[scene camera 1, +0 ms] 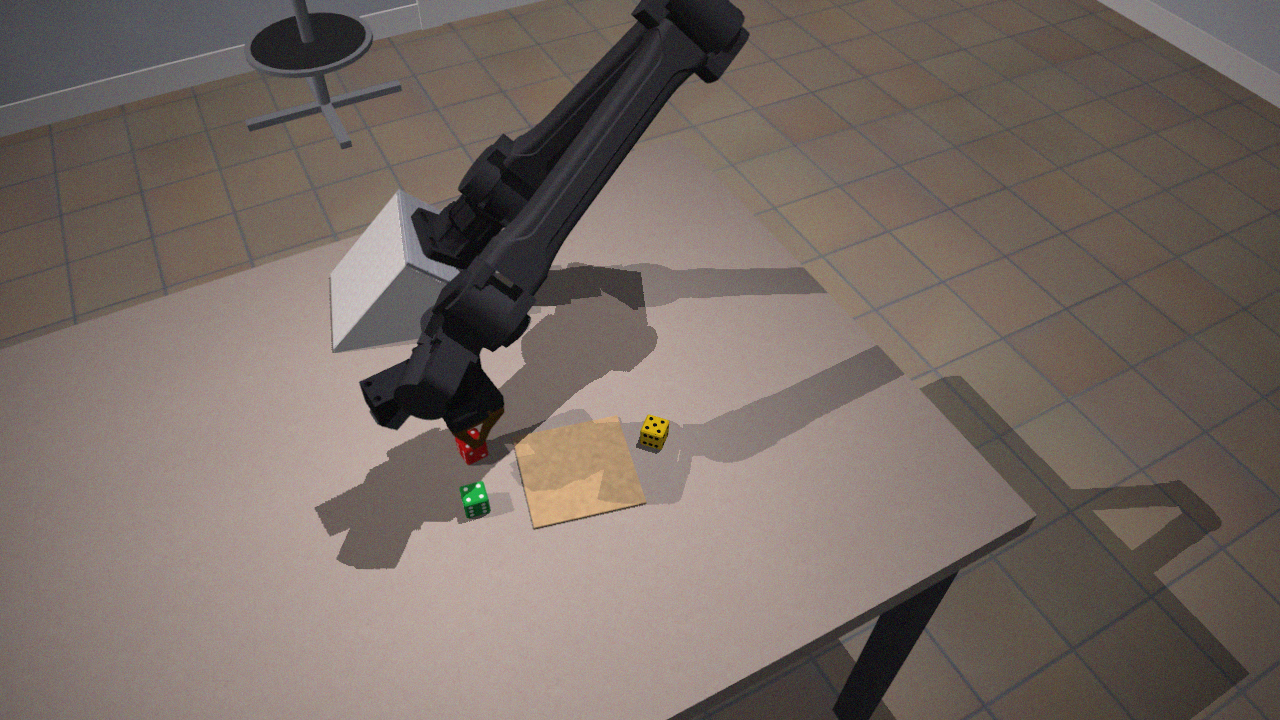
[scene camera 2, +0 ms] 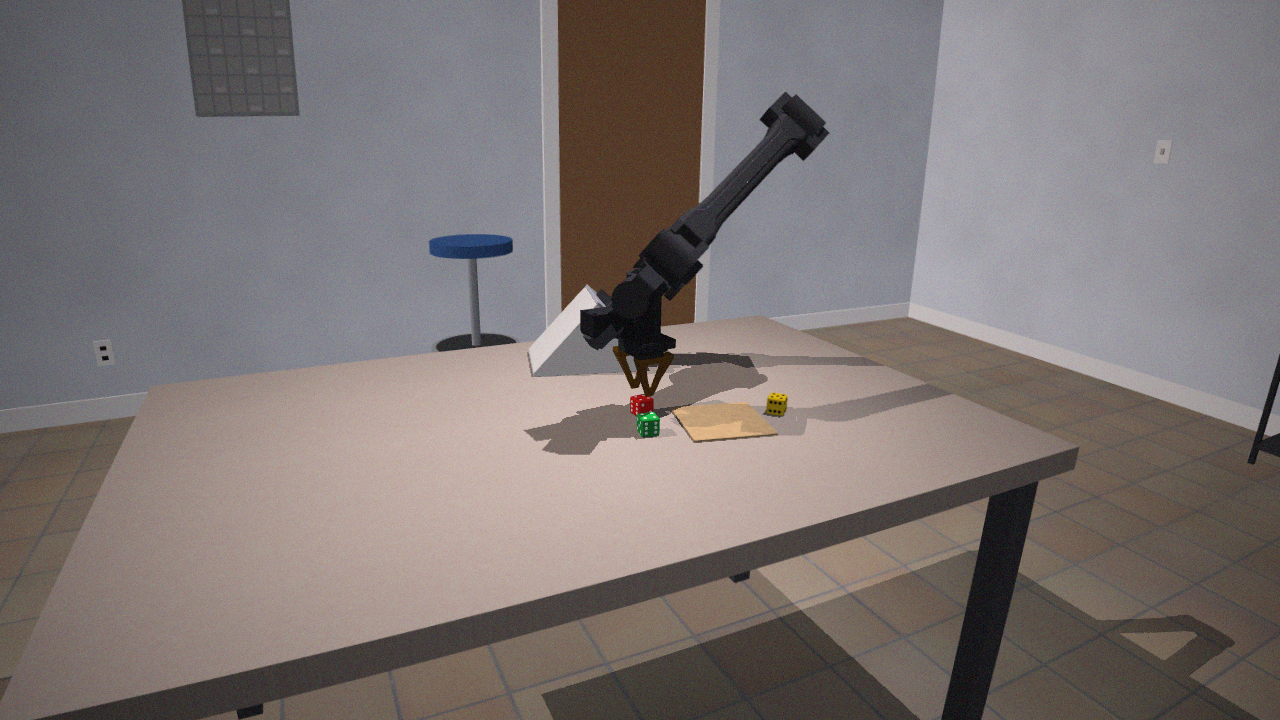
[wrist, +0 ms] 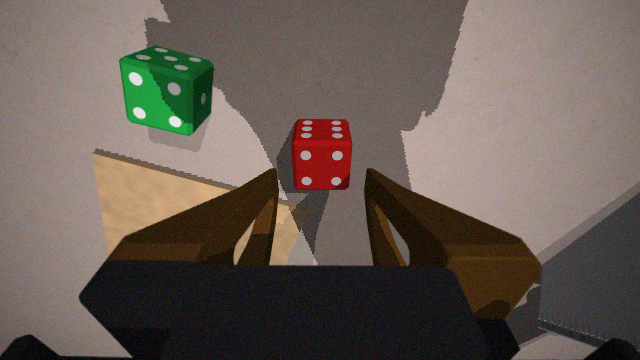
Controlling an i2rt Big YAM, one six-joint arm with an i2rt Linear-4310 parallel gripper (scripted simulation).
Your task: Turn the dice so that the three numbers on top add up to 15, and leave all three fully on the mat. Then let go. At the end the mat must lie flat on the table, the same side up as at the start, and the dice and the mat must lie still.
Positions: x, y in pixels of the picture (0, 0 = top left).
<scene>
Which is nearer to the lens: the red die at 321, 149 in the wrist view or the tan mat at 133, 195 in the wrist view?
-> The red die.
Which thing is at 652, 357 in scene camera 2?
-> The gripper.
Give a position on a yellow die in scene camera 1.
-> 654, 431
</scene>
